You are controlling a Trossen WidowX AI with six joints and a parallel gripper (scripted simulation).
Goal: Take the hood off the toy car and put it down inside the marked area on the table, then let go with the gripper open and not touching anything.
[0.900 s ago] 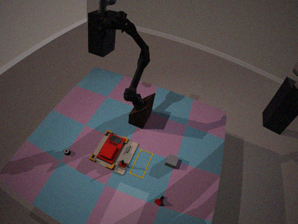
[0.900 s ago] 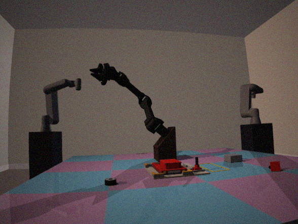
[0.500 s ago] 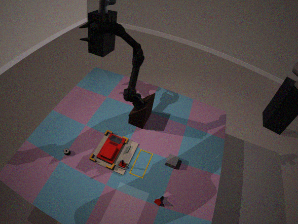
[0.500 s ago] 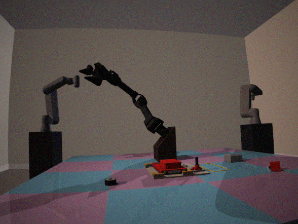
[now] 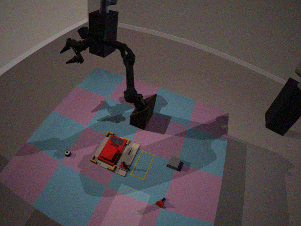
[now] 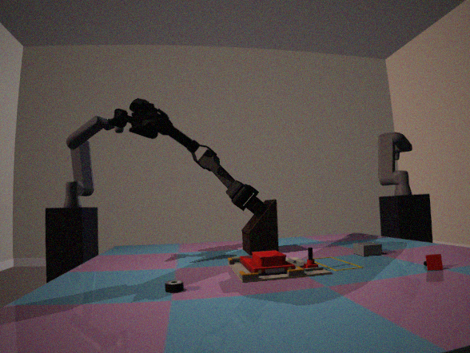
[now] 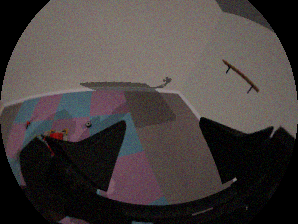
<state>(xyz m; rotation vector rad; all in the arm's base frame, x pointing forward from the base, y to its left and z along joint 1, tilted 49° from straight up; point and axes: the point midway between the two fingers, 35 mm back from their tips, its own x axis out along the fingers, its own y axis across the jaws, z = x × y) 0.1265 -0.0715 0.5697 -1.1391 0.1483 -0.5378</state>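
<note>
Now: the red hood 15 cm ahead of my gripper tip, 45 cm to the left of it and 42 cm below it. The rest, counted from my gripper tip: flat base plate: 12 cm ahead, 46 cm to the left, 44 cm below; black wheel: 30 cm ahead, 22 cm to the left, 45 cm below.
</note>
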